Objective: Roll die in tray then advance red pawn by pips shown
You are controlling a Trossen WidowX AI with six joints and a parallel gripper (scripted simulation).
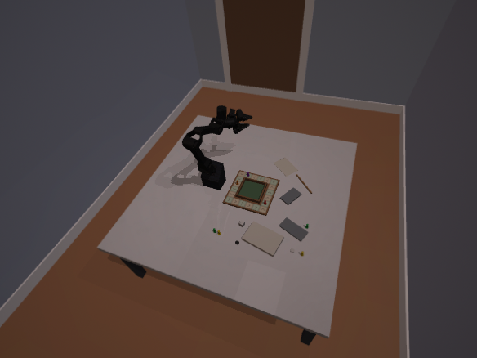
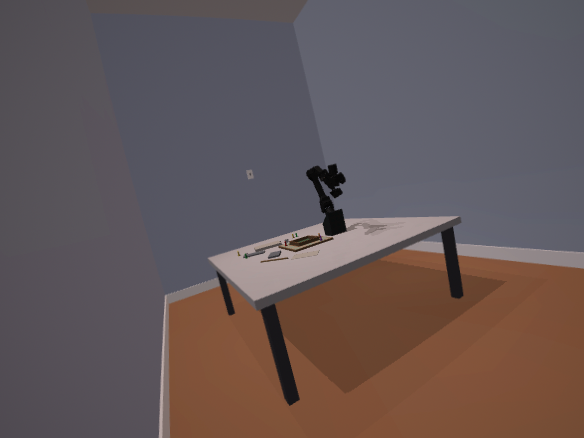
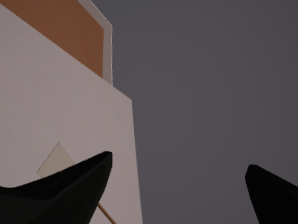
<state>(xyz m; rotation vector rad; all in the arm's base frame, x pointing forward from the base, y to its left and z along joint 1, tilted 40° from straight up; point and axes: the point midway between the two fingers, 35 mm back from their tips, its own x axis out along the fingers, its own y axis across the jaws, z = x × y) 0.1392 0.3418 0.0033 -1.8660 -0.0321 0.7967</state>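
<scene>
My gripper tip is now 51 cm to the left of the die, 33 cm above it and 14 cm short of it. Round my gripper tip: red pawn 33 cm to the right, 32 cm below, 21 cm ahead; then green felt tray 34 cm below, 27 cm to the right, 10 cm ahead; then wooden stick 39 cm ahead, 34 cm below, 9 cm to the right.
</scene>
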